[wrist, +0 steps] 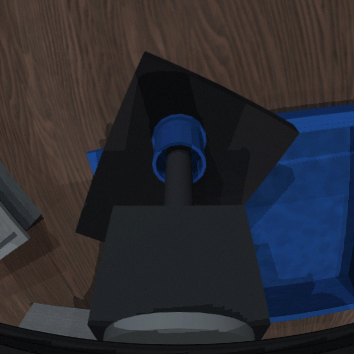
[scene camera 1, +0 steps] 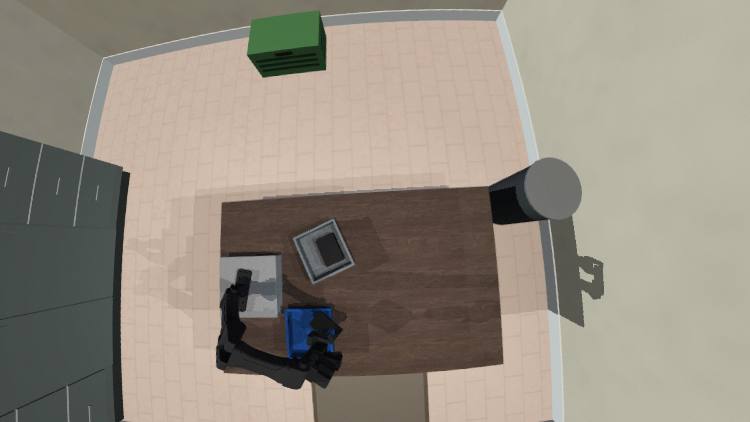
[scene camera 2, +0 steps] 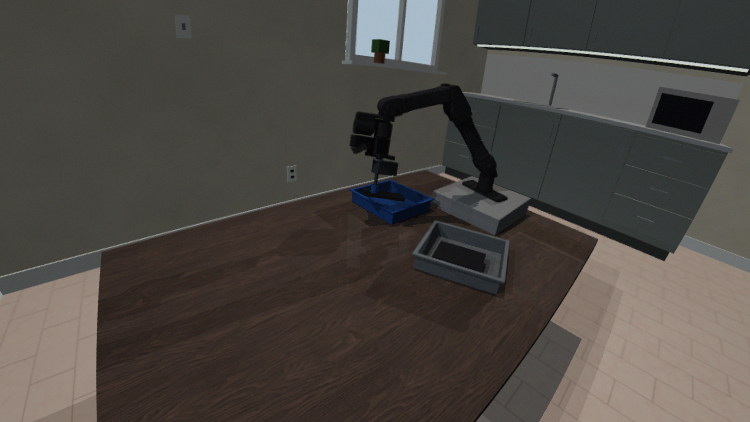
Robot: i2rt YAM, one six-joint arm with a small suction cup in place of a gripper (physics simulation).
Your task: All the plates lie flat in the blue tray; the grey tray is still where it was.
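Pixels of known places: end effector, tool point: point(wrist: 178, 128) point(scene camera 1: 333, 329) point(scene camera 2: 373, 195); arm's base, origin of the base link: point(scene camera 1: 242, 290) point(scene camera 2: 483, 191).
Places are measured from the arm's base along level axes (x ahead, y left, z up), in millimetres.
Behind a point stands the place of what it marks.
My suction cup point(scene camera 2: 374, 188) point(wrist: 179, 135) is on the upper face of a black rectangular plate point(scene camera 1: 326, 321) @(y -53, x 444, z 25 mm) point(scene camera 2: 390, 196) @(y -38, x 443, z 27 mm) point(wrist: 225, 107) @(y -117, x 493, z 24 mm) and holds it. The plate is nearly level and overlaps one side of the blue tray point(scene camera 1: 288, 335) @(y -179, x 259, z -27 mm) point(scene camera 2: 394, 215) @(y -20, x 430, z -39 mm) point(wrist: 320, 121) @(y -186, x 477, z -22 mm); one corner sticks out past the rim in scene camera 1. I cannot tell whether it touches the rim. Another black plate point(scene camera 1: 329, 248) @(y 270, x 391, z -37 mm) point(scene camera 2: 457, 255) @(y 261, x 400, z -37 mm) lies flat in the grey tray point(scene camera 1: 303, 261) @(y 189, x 278, z -22 mm) point(scene camera 2: 456, 278) @(y 316, x 450, z -61 mm) point(wrist: 17, 205) @(y 114, x 366, z -50 mm); whether more lie under it is hidden. My arm hides part of the blue tray.
The arm's base stands on a light grey block point(scene camera 1: 270, 309) @(y -64, x 158, z -7 mm) point(scene camera 2: 472, 212) @(y 90, x 160, z -26 mm) beside both trays. All stand on the brown wooden table point(scene camera 1: 430, 262) @(y 273, x 894, z -72 mm) point(scene camera 2: 262, 314) @(y 222, x 925, z -72 mm). A dark cylinder with a grey top point(scene camera 1: 552, 187) stands at the table's far right corner in scene camera 1.
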